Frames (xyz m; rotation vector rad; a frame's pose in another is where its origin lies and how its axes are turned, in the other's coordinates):
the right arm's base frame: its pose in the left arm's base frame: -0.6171 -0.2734 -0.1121 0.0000 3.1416 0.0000
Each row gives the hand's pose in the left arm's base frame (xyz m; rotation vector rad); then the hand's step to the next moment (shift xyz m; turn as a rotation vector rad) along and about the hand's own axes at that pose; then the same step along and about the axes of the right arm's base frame.
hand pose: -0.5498 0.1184 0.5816 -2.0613 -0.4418 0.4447
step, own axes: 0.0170 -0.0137 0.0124 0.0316 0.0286 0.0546
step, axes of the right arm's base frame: -0.0070 0.0238 -0.0035 -0.0052 0.0412 0.0555
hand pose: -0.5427 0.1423 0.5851 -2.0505 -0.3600 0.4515
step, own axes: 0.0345 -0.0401 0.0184 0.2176 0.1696 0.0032
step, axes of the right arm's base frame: -0.0195 0.0483 -0.0206 -0.2034 0.0131 0.1859
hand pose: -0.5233 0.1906 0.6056 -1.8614 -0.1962 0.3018
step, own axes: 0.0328 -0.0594 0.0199 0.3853 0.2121 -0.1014
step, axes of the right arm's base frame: -0.0262 0.0456 -0.0473 -0.3943 -0.0471 0.2146
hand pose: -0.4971 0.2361 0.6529 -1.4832 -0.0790 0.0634
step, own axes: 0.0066 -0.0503 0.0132 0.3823 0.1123 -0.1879
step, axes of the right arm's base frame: -0.0051 0.0093 -0.0513 -0.3986 -0.1419 0.1226
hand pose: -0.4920 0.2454 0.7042 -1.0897 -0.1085 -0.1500
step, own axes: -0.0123 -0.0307 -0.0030 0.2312 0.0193 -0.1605
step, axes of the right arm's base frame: 0.0174 -0.0158 -0.0235 -0.2332 -0.1495 0.0532
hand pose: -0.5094 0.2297 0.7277 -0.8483 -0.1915 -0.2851
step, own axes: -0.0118 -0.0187 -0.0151 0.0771 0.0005 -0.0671
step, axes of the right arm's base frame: 0.0164 -0.0212 -0.0002 -0.0766 -0.0639 0.0223
